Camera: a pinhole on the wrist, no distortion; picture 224 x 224 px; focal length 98.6 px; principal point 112.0 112.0 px. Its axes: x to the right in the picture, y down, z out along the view. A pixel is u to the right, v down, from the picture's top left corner.
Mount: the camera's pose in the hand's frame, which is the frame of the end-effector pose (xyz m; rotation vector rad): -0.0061 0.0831 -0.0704 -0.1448 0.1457 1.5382
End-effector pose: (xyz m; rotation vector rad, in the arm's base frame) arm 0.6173 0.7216 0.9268 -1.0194 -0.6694 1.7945
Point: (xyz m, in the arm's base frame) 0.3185 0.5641 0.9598
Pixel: 119 136
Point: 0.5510 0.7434 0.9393
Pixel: 33 80
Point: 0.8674 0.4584 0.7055
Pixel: behind the camera
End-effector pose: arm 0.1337 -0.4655 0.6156 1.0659 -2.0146 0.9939
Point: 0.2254 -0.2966 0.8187
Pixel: behind the camera
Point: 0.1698 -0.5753 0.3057
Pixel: 72 183
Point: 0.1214 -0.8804 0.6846
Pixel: 19 44
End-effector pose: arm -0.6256 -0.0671 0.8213 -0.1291 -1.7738 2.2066
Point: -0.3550 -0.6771 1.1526
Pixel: 33 177
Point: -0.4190 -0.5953 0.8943
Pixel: 73 177
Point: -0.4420 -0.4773 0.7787
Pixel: 92 186
